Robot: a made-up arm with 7 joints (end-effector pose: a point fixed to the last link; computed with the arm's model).
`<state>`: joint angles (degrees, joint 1 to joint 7).
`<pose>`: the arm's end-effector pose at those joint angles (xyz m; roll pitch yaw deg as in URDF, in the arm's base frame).
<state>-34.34 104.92 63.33 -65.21 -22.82 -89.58 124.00</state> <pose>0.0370 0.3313 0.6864 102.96 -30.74 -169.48</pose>
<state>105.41 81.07 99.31 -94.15 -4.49 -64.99 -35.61</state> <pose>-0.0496 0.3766 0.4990 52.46 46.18 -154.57</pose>
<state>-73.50 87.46 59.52 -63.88 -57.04 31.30 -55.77</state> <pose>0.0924 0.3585 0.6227 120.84 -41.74 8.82</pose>
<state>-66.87 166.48 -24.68 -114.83 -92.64 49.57 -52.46</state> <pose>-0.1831 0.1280 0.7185 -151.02 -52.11 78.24</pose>
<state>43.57 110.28 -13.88 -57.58 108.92 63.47 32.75</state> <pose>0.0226 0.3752 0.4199 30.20 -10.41 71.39</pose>
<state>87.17 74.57 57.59 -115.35 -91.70 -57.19 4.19</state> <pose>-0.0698 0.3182 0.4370 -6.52 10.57 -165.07</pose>
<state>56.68 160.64 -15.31 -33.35 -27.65 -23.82 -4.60</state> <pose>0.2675 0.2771 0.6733 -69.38 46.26 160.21</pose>
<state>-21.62 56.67 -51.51 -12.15 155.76 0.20 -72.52</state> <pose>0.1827 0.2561 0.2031 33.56 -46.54 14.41</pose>
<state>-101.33 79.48 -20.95 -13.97 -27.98 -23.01 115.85</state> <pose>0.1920 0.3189 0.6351 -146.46 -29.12 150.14</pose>
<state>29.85 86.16 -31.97 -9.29 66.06 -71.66 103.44</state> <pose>-0.1116 0.4156 0.3818 -98.23 -65.73 123.58</pose>
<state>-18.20 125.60 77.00 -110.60 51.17 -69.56 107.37</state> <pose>0.0416 0.1636 0.7359 55.41 -49.59 160.88</pose>
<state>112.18 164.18 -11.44 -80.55 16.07 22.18 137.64</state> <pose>0.1855 0.3552 0.3388 51.40 3.01 2.92</pose>
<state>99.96 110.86 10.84 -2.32 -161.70 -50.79 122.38</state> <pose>-0.0360 0.4429 0.5087 -172.35 26.16 139.29</pose>
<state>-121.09 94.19 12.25 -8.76 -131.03 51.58 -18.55</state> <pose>0.0195 0.3438 0.6607 111.16 -8.68 44.80</pose>
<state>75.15 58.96 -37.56 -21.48 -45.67 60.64 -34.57</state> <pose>-0.3137 0.2613 0.4440 -104.91 -1.64 -176.72</pose>
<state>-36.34 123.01 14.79 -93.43 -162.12 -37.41 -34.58</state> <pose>0.0500 0.1856 0.7029 -141.93 -15.35 132.74</pose>
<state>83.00 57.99 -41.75 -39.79 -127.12 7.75 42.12</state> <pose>-0.3214 0.2334 0.3805 -52.04 -14.03 -127.37</pose>
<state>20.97 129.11 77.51 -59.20 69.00 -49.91 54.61</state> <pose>0.1792 0.2549 0.6959 147.08 -3.42 151.09</pose>
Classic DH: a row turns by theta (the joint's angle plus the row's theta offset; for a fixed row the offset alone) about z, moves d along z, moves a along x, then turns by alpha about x. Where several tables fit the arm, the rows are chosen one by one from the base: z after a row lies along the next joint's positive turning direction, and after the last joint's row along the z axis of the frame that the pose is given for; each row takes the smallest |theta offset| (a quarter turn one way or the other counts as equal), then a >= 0, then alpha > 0; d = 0 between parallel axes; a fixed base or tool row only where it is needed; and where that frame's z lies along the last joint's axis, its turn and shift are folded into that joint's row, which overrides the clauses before.
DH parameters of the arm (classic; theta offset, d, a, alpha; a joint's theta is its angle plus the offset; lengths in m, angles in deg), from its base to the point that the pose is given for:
base (fixed): 0 0.441 -0.0159 -70
joint 1: -90 0.0197 0.0206 -90
joint 2: 70 0.0339 0.012 90
joint 3: 90 -0.2971 0.0111 -90
joint 4: 0 -0.0389 -0.0005 90
joint 5: 0 -0.107 -0.0288 -90
joint 6: 0 -0.0156 -0.0249 90
joint 7: -52.95 0 0.0194 0
tool (fixed): 52.95 -0.0042 0 0

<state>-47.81 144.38 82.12 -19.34 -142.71 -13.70 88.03</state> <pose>-0.1941 0.2125 0.7721 -177.10 -38.80 -57.82</pose>
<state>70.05 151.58 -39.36 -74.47 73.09 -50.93 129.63</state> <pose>0.1417 0.3667 0.5385 -16.47 -21.36 62.60</pose>
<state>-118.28 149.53 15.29 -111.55 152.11 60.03 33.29</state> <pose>-0.2050 0.1753 0.5563 138.00 -53.26 -179.59</pose>
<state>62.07 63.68 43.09 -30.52 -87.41 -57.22 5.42</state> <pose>-0.2224 0.3619 0.3694 -4.75 22.32 -78.33</pose>
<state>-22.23 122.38 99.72 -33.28 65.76 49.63 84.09</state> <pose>0.0139 0.3003 0.7488 -148.70 25.38 95.27</pose>
